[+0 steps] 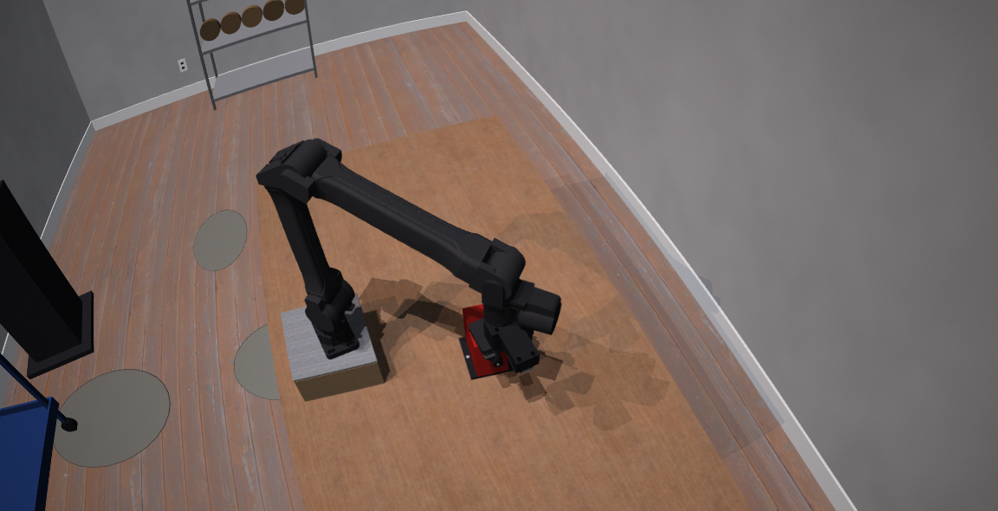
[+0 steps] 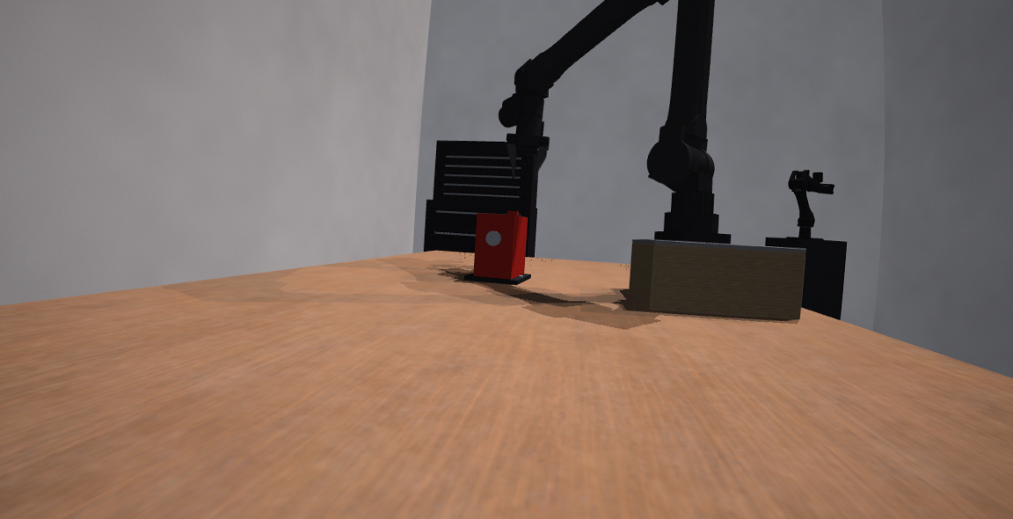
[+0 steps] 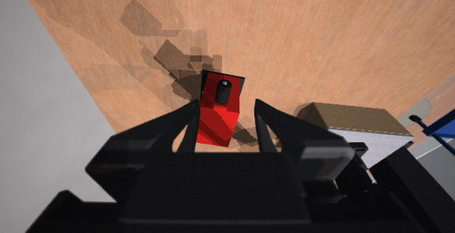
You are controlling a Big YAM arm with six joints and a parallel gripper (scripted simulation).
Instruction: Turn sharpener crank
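Now: hand 100 mm above the black crank knob, 60 mm to the right of it and 20 mm short of it.
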